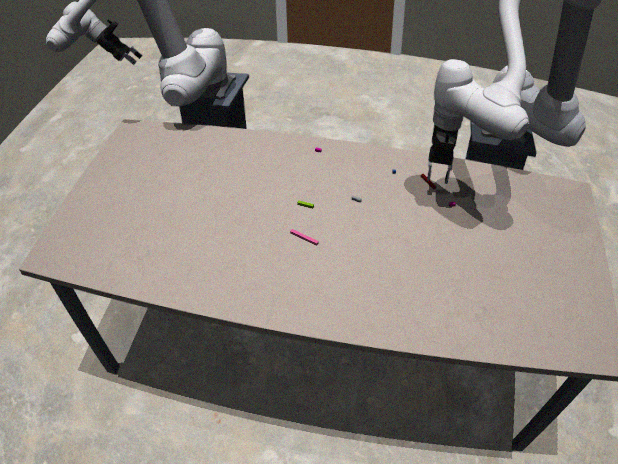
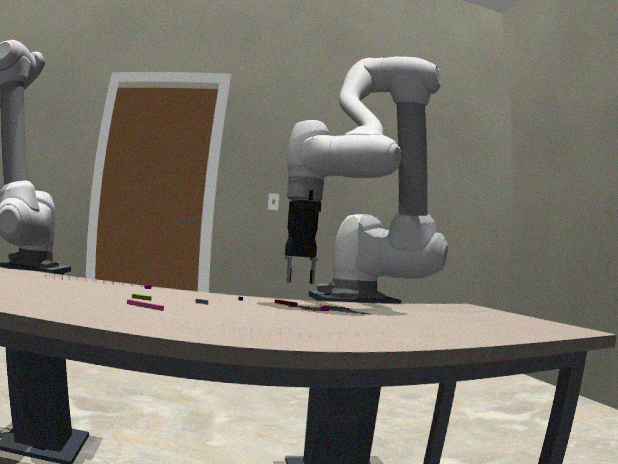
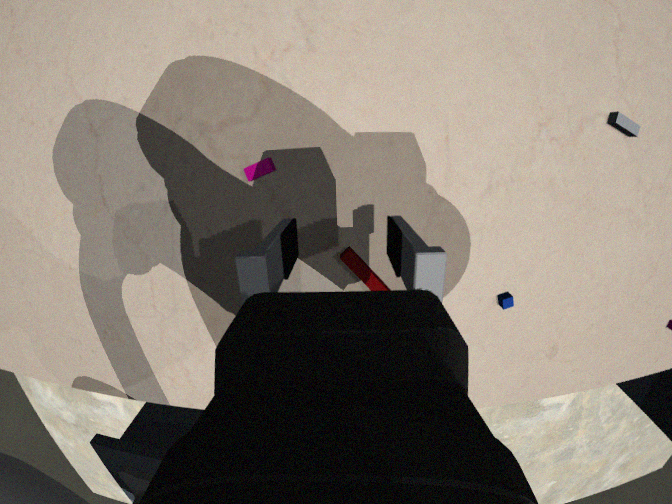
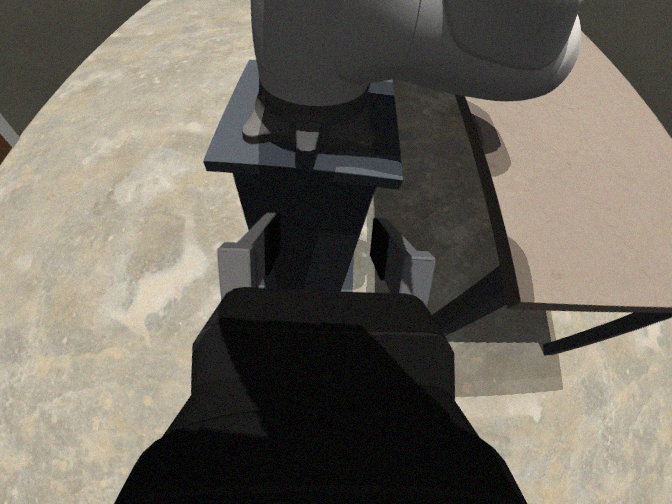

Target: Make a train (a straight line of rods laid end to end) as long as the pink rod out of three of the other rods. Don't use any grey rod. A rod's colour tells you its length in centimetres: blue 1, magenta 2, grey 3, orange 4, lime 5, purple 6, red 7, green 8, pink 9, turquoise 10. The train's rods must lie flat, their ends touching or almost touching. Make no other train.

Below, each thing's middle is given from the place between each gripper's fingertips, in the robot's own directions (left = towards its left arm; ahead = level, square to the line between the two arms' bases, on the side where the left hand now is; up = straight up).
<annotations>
My left gripper (image 2: 300, 283) is now 70 mm above the red rod (image 3: 349, 256), 50 mm past it and 20 mm to the left of it.
The red rod lies 1250 mm to the left of my right hand, 370 mm ahead of it and 150 mm below it.
</annotations>
